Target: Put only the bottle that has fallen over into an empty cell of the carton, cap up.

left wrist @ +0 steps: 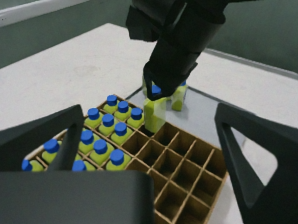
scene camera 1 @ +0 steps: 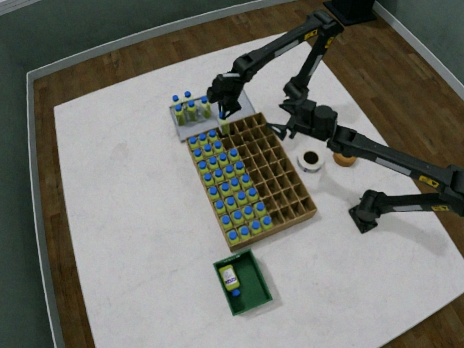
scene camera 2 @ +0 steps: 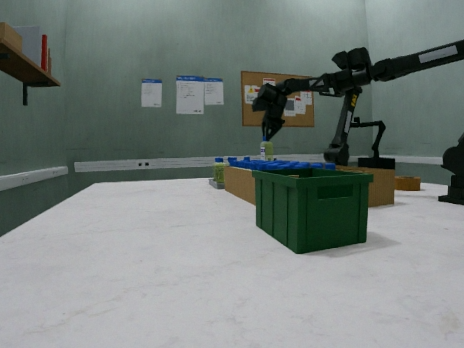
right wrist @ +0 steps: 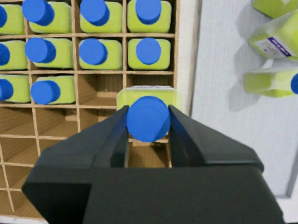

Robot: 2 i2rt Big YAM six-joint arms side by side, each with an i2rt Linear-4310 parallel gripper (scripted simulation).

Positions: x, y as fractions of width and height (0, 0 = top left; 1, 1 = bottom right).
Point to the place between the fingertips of my right gripper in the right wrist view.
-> At 0.50, 0.50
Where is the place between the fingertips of my left gripper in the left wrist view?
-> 0.50, 0.50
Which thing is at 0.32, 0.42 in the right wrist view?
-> A carton.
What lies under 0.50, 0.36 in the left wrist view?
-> My right gripper.
